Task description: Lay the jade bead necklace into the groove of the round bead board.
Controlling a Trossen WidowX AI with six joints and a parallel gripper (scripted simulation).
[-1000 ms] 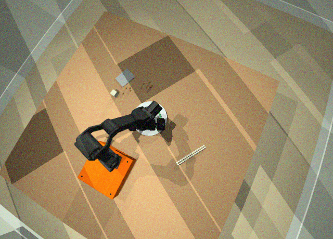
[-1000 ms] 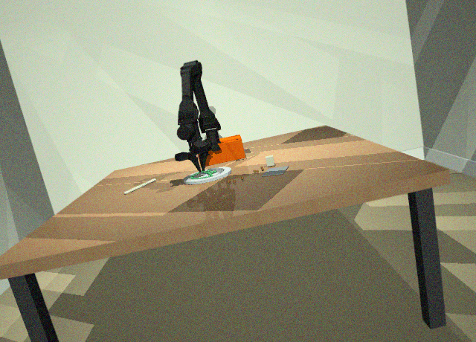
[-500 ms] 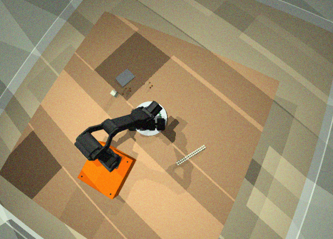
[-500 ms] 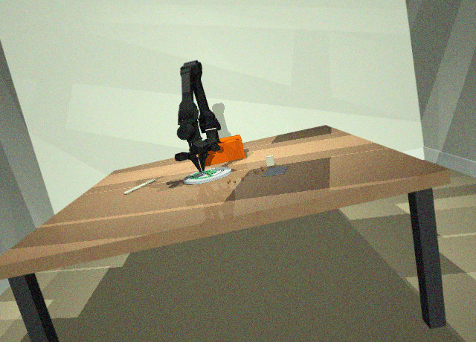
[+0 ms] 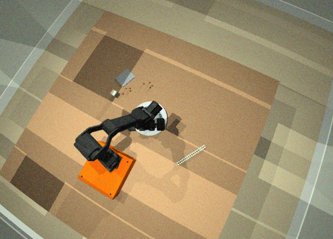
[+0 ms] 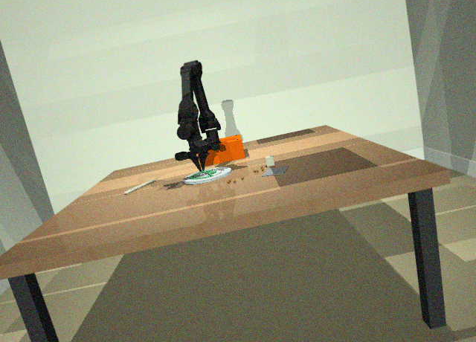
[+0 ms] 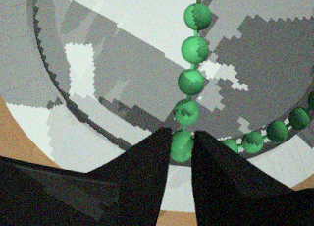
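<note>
The round bead board lies 50 mm ahead of my gripper tip, 20 mm to the left of it and 10 mm below it. From my gripper tip the other things lie so: grey flat plate (260 mm to the left, 240 mm ahead, 20 mm below); then small white cube (270 mm to the left, 120 mm ahead).
</note>
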